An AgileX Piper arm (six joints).
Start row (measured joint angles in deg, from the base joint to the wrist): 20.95, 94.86, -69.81, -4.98, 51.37, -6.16
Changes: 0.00, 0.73, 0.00, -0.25, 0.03, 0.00; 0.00, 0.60, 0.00, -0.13, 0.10, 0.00; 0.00, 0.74, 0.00, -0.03, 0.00, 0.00; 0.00, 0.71, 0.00, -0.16, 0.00, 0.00; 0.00, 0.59, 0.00, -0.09, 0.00, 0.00; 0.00, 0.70, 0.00, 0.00, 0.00, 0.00; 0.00, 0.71, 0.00, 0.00, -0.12, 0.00; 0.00, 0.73, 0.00, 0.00, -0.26, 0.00; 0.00, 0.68, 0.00, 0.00, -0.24, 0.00; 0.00, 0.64, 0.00, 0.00, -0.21, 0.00; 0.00, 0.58, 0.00, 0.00, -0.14, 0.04; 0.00, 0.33, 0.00, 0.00, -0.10, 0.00; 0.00, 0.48, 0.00, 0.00, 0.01, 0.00; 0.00, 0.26, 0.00, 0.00, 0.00, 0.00
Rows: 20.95, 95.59, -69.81, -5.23, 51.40, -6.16; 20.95, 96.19, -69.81, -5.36, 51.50, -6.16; 20.95, 96.93, -69.81, -5.39, 51.50, -6.16; 20.95, 97.64, -69.81, -5.55, 51.50, -6.16; 20.95, 98.23, -69.81, -5.64, 51.50, -6.16; 20.95, 98.93, -69.81, -5.64, 51.50, -6.16; 20.95, 99.64, -69.81, -5.64, 51.38, -6.16; 20.95, 100.37, -69.81, -5.64, 51.12, -6.16; 20.95, 101.05, -69.81, -5.64, 50.88, -6.16; 20.95, 101.69, -69.81, -5.64, 50.67, -6.16; 20.95, 102.27, -69.81, -5.64, 50.53, -6.12; 20.95, 102.60, -69.81, -5.64, 50.43, -6.12; 20.95, 103.08, -69.81, -5.64, 50.44, -6.12; 20.95, 103.34, -69.81, -5.64, 50.44, -6.12
